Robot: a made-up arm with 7 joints. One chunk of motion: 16 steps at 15 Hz.
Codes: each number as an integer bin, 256 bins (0 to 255) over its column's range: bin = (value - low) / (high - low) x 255, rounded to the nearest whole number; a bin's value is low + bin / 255 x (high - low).
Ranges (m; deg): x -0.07..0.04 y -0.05..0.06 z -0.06..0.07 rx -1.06..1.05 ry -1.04..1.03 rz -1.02..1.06
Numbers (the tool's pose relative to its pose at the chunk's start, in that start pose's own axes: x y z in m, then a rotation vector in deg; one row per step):
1: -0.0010 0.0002 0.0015 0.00 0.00 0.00
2: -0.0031 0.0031 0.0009 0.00 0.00 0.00
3: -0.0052 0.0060 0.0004 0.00 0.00 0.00
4: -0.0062 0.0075 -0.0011 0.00 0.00 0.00
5: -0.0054 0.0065 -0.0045 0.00 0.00 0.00
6: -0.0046 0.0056 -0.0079 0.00 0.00 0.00
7: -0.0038 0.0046 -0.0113 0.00 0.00 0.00
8: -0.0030 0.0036 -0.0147 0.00 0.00 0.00
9: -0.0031 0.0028 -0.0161 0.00 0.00 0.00
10: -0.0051 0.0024 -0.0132 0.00 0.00 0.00
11: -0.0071 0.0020 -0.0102 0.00 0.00 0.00
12: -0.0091 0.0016 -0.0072 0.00 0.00 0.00
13: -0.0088 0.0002 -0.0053 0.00 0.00 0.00
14: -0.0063 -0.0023 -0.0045 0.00 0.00 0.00
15: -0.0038 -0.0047 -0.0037 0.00 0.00 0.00
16: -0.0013 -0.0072 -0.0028 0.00 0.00 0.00
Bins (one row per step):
1: 160 116 121 128 128 125
2: 155 123 119 128 128 125
3: 150 130 118 128 128 125
4: 148 133 116 128 128 125
5: 150 131 109 128 128 125
6: 152 129 102 128 128 125
7: 153 127 96 128 128 125
8: 155 124 89 128 128 125
9: 155 122 86 128 128 125
10: 150 121 92 128 128 125
11: 146 121 98 128 128 125
12: 141 120 104 128 128 125
13: 142 116 107 128 128 125
14: 148 111 109 128 128 125
15: 153 105 110 128 128 125
16: 159 99 112 128 128 125

